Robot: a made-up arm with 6 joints. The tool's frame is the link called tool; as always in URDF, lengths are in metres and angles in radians. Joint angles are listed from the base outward. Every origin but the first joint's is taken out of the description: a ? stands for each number. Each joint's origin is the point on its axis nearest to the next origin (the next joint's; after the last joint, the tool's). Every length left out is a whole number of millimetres.
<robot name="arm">
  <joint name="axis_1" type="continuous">
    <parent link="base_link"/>
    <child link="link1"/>
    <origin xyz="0 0 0.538"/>
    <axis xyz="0 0 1"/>
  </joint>
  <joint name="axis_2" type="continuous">
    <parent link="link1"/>
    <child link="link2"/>
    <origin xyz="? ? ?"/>
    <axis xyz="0 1 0"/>
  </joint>
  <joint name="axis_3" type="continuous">
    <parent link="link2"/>
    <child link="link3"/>
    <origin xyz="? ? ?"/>
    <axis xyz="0 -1 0"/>
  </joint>
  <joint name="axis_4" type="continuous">
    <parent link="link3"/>
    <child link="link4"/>
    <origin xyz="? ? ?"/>
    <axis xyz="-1 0 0"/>
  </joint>
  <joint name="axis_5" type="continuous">
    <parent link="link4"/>
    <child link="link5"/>
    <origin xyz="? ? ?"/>
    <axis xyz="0 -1 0"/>
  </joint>
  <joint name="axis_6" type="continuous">
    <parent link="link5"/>
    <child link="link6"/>
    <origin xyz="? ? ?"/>
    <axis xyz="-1 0 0"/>
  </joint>
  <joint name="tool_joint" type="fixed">
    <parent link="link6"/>
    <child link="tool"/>
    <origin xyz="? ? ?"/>
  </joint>
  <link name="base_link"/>
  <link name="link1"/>
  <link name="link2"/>
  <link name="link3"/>
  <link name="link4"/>
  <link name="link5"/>
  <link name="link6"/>
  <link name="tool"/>
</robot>
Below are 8 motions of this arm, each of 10 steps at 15 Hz.
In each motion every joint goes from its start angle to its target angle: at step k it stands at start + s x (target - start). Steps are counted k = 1, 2, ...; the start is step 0. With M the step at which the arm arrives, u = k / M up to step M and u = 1 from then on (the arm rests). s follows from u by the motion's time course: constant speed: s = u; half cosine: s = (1 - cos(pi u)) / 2; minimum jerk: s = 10 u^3 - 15 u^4 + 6 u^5.
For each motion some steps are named. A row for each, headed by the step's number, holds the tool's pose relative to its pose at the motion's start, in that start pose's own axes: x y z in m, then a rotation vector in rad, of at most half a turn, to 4 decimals.
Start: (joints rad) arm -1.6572 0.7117 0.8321 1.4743 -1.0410 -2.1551
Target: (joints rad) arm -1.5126 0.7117 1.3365 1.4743 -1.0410 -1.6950
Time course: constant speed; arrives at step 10
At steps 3, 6, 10:
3: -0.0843 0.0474 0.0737 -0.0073 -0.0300 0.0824
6: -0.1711 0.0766 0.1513 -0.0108 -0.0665 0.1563
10: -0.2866 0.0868 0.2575 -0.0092 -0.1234 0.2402

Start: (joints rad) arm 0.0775 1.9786 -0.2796 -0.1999 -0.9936 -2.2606
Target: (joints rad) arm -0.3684 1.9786 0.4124 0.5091 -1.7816 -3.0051
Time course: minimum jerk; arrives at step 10
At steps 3, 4, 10:
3: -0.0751 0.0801 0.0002 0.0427 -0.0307 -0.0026
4: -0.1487 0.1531 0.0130 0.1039 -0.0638 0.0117
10: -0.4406 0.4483 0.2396 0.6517 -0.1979 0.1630

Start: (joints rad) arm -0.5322 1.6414 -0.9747 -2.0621 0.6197 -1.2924
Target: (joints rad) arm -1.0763 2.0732 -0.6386 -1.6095 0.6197 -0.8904
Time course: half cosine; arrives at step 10
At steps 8, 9, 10:
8: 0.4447 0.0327 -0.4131 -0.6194 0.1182 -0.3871
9: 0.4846 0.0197 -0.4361 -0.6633 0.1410 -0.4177
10: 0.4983 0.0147 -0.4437 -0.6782 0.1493 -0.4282

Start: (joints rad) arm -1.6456 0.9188 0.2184 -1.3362 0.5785 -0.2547
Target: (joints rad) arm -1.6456 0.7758 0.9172 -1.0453 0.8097 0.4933
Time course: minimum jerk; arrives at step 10
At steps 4, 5, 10:
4: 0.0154 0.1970 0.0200 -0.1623 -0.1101 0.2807
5: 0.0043 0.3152 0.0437 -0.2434 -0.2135 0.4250
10: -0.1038 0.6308 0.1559 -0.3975 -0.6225 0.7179

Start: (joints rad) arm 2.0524 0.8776 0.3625 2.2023 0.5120 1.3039
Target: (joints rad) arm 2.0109 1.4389 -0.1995 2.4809 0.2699 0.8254
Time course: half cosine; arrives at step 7
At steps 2, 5, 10:
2: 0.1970 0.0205 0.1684 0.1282 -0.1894 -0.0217
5: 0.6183 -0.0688 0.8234 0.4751 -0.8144 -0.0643
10: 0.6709 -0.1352 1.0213 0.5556 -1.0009 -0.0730

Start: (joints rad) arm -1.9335 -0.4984 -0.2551 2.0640 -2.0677 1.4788
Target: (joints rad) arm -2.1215 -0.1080 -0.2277 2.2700 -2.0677 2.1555
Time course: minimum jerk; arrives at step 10
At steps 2, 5, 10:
2: -0.0227 -0.0280 0.0079 -0.0530 0.0238 -0.0025
5: -0.1834 -0.2374 0.1033 -0.4603 0.2020 0.0010
10: -0.3319 -0.4556 0.2816 -0.9227 0.3955 0.0491

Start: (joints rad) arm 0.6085 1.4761 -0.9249 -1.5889 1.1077 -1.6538
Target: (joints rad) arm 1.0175 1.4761 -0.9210 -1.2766 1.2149 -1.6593
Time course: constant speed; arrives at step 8
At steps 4, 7, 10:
4: -0.1001 -0.0573 0.0094 -0.1281 0.2799 0.1813
7: -0.1722 -0.1074 0.0207 -0.2292 0.4882 0.3157
10: -0.1957 -0.1257 0.0254 -0.2640 0.5573 0.3600

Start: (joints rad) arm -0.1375 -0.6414 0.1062 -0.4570 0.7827 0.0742
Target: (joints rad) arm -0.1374 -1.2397 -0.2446 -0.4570 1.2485 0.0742
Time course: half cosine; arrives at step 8
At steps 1, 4, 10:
1: -0.0159 0.0020 0.0275 0.0030 -0.0263 0.0010
4: -0.2480 0.0032 0.3264 0.0430 -0.3455 0.0085
10: -0.5625 -0.0403 0.5627 0.0946 -0.6899 0.0074

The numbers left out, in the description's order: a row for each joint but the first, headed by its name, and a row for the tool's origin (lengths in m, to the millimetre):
axis_2: 0 0 0
axis_3: 0 0 1.388
axis_4: 0.642 0 0
axis_5: 0 -0.239 0
axis_6: 0 0 0
tool: 0 0 0

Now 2 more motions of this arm.
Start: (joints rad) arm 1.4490 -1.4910 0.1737 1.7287 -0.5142 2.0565
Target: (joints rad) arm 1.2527 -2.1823 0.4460 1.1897 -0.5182 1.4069
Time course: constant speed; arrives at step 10
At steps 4, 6, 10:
4: -0.4805 0.2975 -0.1227 0.5678 0.2546 0.0930
6: -0.7500 0.4156 -0.1243 0.8463 0.4071 0.0743
10: -1.2988 0.5863 0.0015 1.3705 0.7294 -0.1121

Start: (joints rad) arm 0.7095 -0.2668 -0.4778 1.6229 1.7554 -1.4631
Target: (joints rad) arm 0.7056 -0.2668 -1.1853 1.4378 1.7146 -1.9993
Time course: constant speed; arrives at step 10
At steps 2, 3, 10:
2: -0.0092 -0.0159 -0.0952 0.2397 -0.0618 -0.0075
3: -0.0128 -0.0188 -0.1437 0.3597 -0.0926 -0.0107
10: -0.0197 0.0553 -0.4744 1.2010 -0.3134 -0.0243

